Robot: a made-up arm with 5 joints.
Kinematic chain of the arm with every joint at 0, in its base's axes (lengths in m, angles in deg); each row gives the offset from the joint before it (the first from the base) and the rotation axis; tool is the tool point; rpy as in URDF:
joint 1: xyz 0 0 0.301 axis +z
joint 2: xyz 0 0 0 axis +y
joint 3: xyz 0.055 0 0.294 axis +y
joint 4: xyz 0.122 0 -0.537 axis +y
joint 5: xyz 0.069 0 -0.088 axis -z
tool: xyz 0 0 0 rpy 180 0 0
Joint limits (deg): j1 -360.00..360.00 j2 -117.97..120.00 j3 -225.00..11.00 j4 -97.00..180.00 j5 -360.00..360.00
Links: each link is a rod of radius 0.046 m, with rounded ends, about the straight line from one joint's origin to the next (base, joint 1, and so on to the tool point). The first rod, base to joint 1, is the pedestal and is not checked.
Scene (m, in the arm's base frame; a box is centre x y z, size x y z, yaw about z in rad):
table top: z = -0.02
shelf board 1: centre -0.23 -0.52 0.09 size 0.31 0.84 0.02 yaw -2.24
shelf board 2: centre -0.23 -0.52 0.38 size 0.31 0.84 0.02 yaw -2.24
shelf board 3: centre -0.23 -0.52 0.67 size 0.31 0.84 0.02 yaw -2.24
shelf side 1: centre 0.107 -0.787 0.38 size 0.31 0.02 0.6 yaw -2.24
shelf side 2: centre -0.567 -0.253 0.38 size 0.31 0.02 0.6 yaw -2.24
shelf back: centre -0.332 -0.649 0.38 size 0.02 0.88 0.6 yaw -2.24
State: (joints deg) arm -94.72 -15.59 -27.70 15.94 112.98
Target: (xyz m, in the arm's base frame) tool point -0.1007 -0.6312 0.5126
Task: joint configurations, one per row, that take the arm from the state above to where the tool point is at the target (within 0.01 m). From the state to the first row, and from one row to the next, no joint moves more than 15 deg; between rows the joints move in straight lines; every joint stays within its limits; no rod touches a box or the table.
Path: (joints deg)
1: -89.54 -28.43 -16.70 11.43 112.98
2: -84.35 -41.26 -5.70 6.93 112.98
3: -79.17 -54.10 5.30 2.42 112.98
4: -76.55 -63.33 -0.56 0.34 112.98
5: -73.93 -72.55 -6.42 -1.75 112.98
6: -80.22 -57.81 -18.33 2.01 112.98
7: -86.50 -43.06 -30.23 5.77 112.98
8: -92.78 -28.32 -42.13 9.52 112.98
9: -99.06 -13.57 -54.03 13.28 112.98

